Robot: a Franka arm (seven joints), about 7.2 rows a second.
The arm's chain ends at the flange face. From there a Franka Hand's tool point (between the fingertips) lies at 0.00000 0.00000 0.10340 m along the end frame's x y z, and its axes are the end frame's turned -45 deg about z.
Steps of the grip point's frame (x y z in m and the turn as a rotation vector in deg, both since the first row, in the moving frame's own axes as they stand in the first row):
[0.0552 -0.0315 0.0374 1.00 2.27 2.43]
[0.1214 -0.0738 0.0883 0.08 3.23 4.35]
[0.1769 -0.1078 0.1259 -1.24 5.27 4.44]
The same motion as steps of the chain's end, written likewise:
[0.0151 -0.0572 0.0375 2.31 0.90 2.43]
[0.0295 -0.1340 0.0885 2.34 2.23 4.35]
[0.0404 -0.1965 0.1264 2.85 4.60 4.44]

